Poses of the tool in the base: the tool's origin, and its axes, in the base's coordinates. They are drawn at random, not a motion.
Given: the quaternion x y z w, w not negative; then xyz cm.
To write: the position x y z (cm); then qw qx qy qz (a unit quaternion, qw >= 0). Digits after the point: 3 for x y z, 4 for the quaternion.
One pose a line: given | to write
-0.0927 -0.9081 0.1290 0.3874 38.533 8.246 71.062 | 38.533 8.246 71.062 0.3874 -0.0927 -0.9081 0.1290
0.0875 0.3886 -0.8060 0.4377 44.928 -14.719 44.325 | 44.928 -14.719 44.325 0.4377 0.0875 0.3886 -0.8060
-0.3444 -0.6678 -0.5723 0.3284 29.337 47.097 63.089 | 29.337 47.097 63.089 0.3284 -0.3444 -0.6678 -0.5723
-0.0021 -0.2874 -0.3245 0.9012 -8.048 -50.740 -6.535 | -8.048 -50.740 -6.535 0.9012 -0.0021 -0.2874 -0.3245
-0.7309 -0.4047 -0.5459 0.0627 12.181 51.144 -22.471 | 12.181 51.144 -22.471 0.0627 -0.7309 -0.4047 -0.5459
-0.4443 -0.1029 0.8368 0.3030 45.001 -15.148 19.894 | 45.001 -15.148 19.894 0.3030 -0.4443 -0.1029 0.8368
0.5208 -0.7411 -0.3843 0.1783 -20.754 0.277 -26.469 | -20.754 0.277 -26.469 0.1783 0.5208 -0.7411 -0.3843
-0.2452 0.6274 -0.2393 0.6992 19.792 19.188 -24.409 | 19.792 19.188 -24.409 0.6992 -0.2452 0.6274 -0.2393
